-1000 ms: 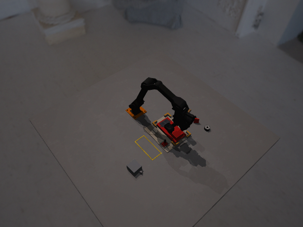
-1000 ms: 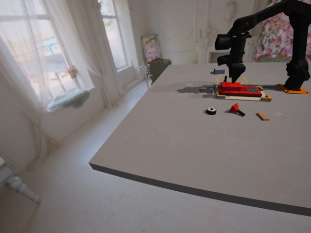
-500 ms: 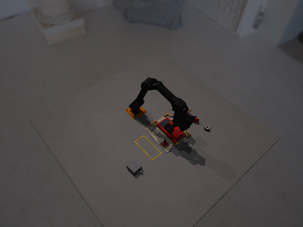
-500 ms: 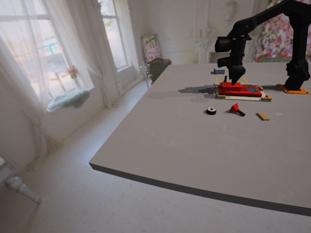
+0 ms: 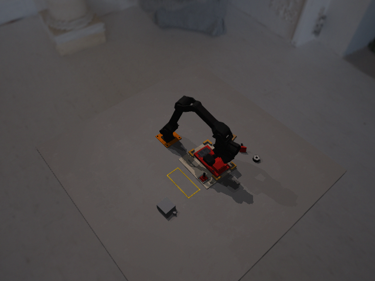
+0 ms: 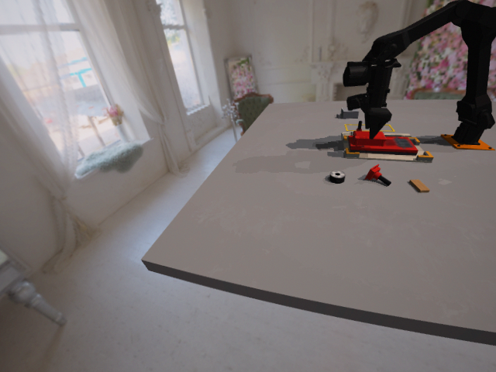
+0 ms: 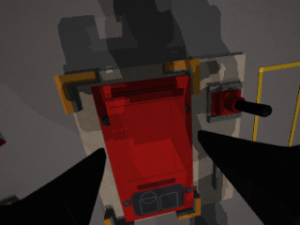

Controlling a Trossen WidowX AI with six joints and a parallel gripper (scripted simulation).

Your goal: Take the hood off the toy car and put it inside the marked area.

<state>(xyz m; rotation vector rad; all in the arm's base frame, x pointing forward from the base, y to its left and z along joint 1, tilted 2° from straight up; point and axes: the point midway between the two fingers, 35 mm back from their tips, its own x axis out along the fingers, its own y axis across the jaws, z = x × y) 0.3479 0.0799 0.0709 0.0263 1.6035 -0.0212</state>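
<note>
Right now my gripper tip is 1 cm above the red hood. From my gripper tip the other things lie so: wooden piece 23 cm to the left, 9 cm behind, 5 cm below; black-and-white wheel 22 cm to the left, 11 cm ahead, 4 cm below.
</note>
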